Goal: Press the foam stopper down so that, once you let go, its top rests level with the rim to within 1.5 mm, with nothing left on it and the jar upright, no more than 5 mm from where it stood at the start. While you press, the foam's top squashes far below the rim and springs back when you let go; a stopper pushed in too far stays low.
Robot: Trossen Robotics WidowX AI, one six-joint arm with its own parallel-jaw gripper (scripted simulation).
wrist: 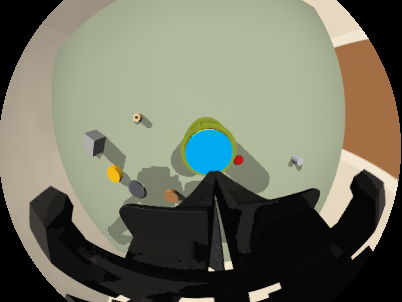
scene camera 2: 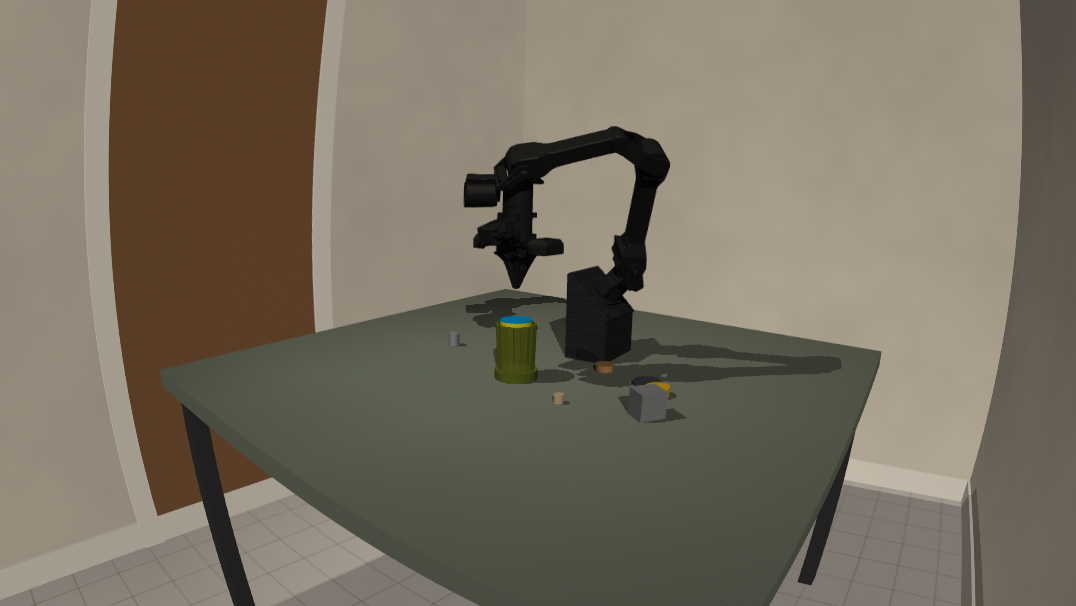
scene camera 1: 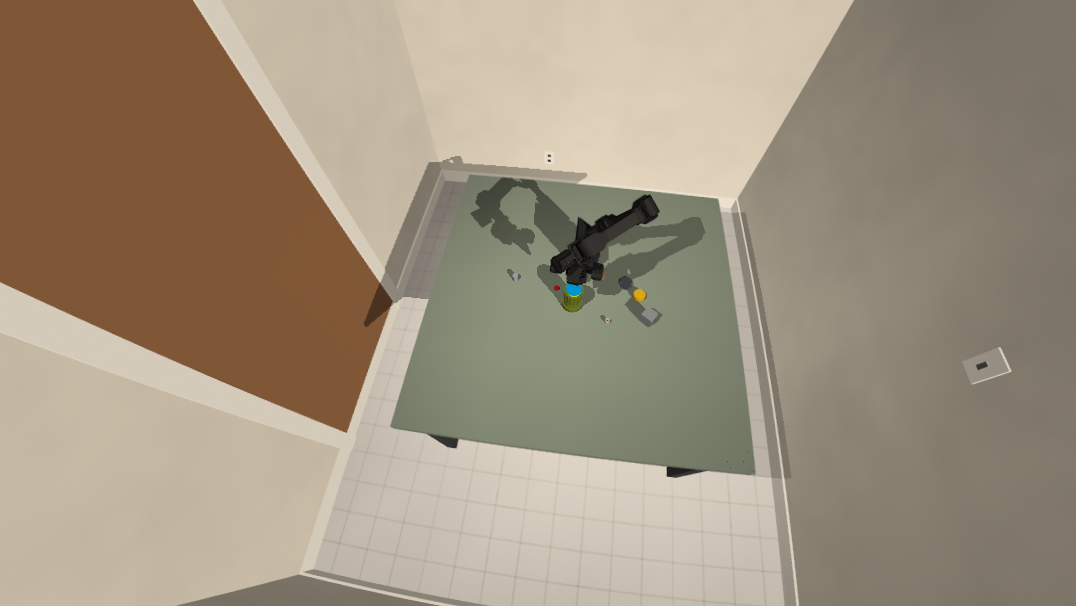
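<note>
There's a grey cube point(scene camera 2: 648, 402) here, and a blue foam stopper point(wrist: 208, 149) as well. You'd see my gripper point(scene camera 2: 516, 288) too, and the wrist view has my gripper point(wrist: 213, 175) in it.
</note>
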